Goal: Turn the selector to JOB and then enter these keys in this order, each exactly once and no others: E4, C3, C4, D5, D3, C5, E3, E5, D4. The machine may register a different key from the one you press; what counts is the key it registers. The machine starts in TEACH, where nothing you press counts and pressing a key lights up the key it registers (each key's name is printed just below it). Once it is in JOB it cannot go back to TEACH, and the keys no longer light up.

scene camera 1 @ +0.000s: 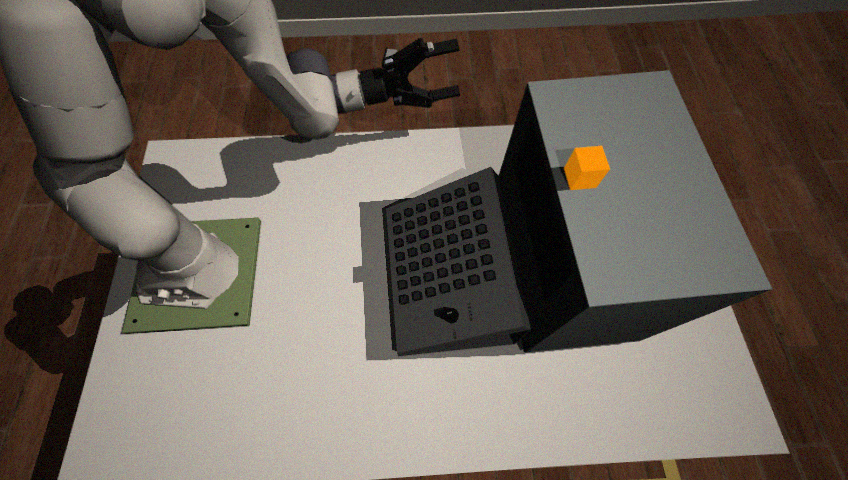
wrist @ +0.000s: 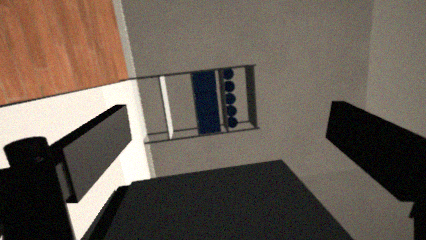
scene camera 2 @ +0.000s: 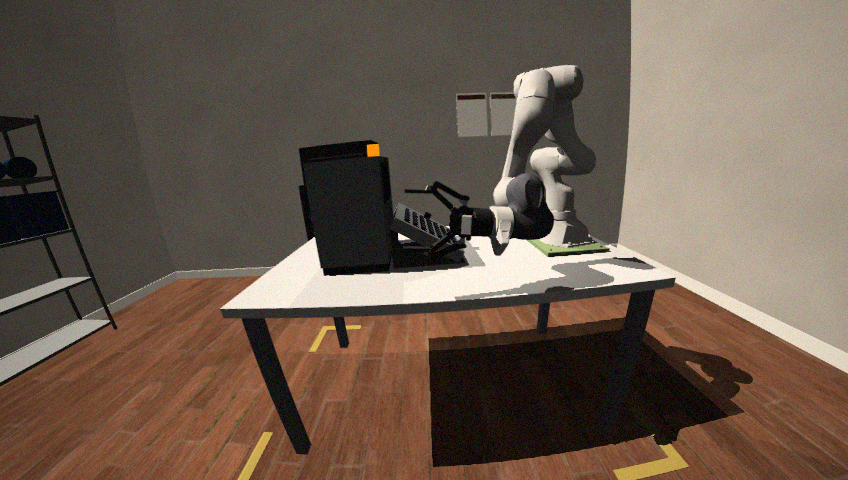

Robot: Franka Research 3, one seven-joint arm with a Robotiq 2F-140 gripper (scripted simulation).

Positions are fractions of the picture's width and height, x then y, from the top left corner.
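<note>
Scene camera 1 shows my gripper (scene camera 1: 0.54,0.14) and a grey machine box (scene camera 1: 0.78,0.51). Visible in the wrist view: the gripper (wrist: 0.54,0.51) and the box (wrist: 0.63,0.81). Scene camera 2 shows a sloped keypad (scene camera 2: 0.49,0.49) as well as the grey machine box (scene camera 2: 0.41,0.43).
</note>
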